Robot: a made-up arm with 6 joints. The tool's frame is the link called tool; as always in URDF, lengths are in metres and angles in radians.
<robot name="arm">
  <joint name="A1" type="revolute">
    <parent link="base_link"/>
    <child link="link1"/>
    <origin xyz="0 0 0.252"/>
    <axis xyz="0 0 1"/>
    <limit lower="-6.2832" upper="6.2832" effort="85" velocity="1"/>
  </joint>
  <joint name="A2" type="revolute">
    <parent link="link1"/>
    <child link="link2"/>
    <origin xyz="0 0 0"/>
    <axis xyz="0 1 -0.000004"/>
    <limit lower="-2.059" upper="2.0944" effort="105" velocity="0.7"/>
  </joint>
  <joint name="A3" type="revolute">
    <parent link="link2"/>
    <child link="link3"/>
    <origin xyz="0.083 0 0.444"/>
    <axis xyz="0 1 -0.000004"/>
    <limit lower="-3.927" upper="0.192" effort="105" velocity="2.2"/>
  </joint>
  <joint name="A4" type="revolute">
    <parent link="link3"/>
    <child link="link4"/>
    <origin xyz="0.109 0 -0.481"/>
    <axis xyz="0 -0.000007 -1"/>
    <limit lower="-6.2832" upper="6.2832" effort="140" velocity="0.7"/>
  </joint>
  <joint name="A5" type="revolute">
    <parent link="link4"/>
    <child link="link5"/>
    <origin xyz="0 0 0"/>
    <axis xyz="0 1 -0.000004"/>
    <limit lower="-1.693" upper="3.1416" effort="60" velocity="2.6"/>
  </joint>
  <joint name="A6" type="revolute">
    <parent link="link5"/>
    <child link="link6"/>
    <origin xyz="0.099 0 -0.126"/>
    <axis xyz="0 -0.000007 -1"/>
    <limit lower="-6.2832" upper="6.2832" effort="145" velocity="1.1"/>
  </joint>
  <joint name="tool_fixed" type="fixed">
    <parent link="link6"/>
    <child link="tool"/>
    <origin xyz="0 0 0" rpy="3.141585 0 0"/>
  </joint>
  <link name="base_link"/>
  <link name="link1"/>
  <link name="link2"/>
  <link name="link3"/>
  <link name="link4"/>
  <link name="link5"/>
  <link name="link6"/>
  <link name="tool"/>
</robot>
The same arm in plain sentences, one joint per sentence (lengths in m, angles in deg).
The arm has six revolute joints in a row. What follows holds with every joint at zero, and every direction is one of the base frame's. The first joint lies 0.252 m along +z from the base frame's origin and rotates about +z, from -360 to 360 deg. The second joint lies at the same point as the first joint and rotates about +y, from -117.97 to 120 deg. The third joint lies 0.083 m along +x and 0.444 m along +z from the second joint and rotates about +y, from -225 to 11 deg. The fourth joint lies 0.109 m along +x and 0.481 m along -z from the third joint and rotates about -z, from -360 to 360 deg. The fifth joint lies at the same point as the fourth joint and rotates about +y, from -97 to 180 deg. The sixth joint lies 0.099 m along +x and 0.126 m along -z from the fifth joint and rotates about -z, from -360 to 360 deg. The tool frame, which is the frame that the pose is given for, lies at the same point as the sixth joint; its axes are the base frame's turned by roll 180, pitch 0 and yaw 0 deg (as in URDF: about the fixed x, then y, then z).
